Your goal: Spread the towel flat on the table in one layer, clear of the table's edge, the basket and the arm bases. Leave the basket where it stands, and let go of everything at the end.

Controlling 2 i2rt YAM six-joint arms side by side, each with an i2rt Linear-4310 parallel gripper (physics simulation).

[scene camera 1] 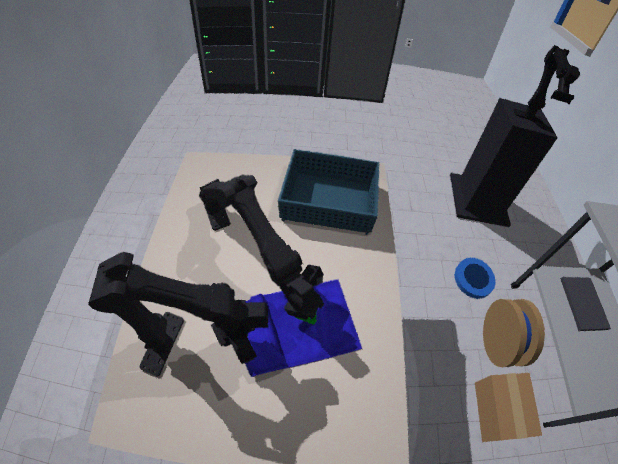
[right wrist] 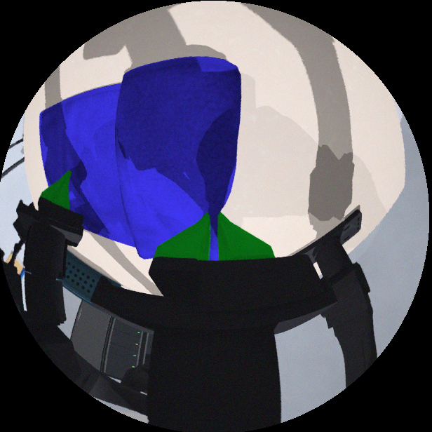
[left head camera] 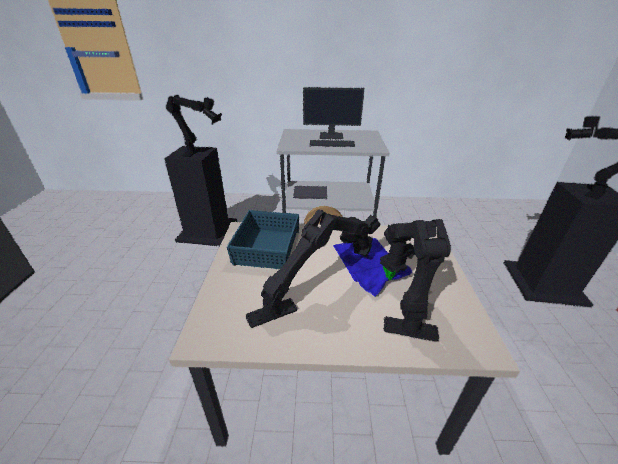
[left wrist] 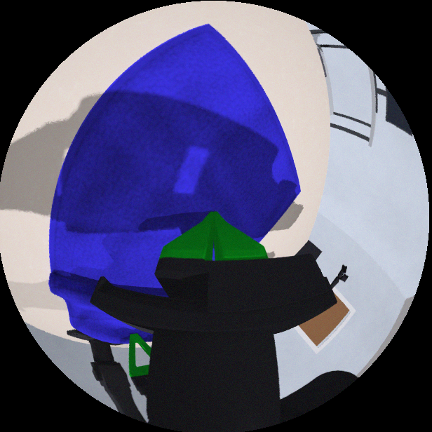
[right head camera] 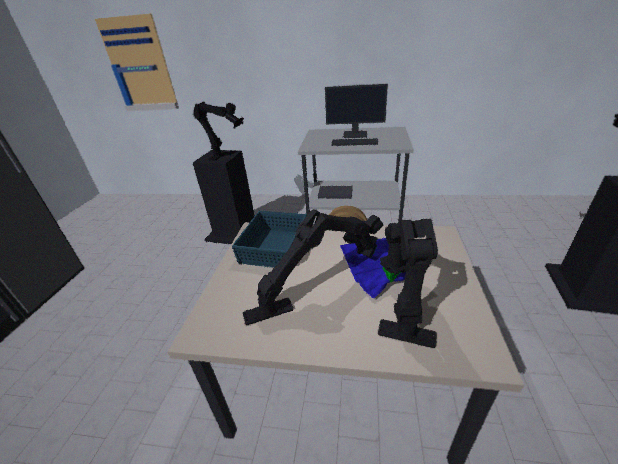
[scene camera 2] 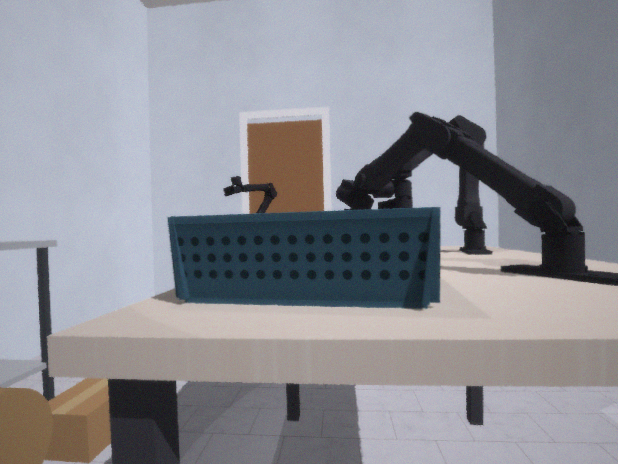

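Note:
The blue towel (left head camera: 360,274) (right head camera: 369,276) (scene camera 1: 300,345) (left wrist: 200,60) (right wrist: 95,115) lies on the table; in scene camera 1 its right part looks flat, and a crease or layer edge runs across its left part. My left gripper (scene camera 1: 311,321) (left wrist: 213,216) is shut, its tips at the towel's upper surface, with no cloth seen gathered between them. My right gripper (left head camera: 389,276) (right head camera: 389,277) (right wrist: 213,217) is shut on a gathered bit of the towel's edge. The teal basket (left head camera: 257,258) (right head camera: 257,256) (scene camera 1: 327,215) (scene camera 2: 310,295) stands upright, apart from the towel.
The table (left head camera: 320,350) (scene camera 1: 350,425) carries both arm bases; the left base (left head camera: 271,313) and right base (left head camera: 411,329) stand nearer the head cameras than the towel. Both arms reach over the towel close together. The table's far edge lies beyond the towel and basket.

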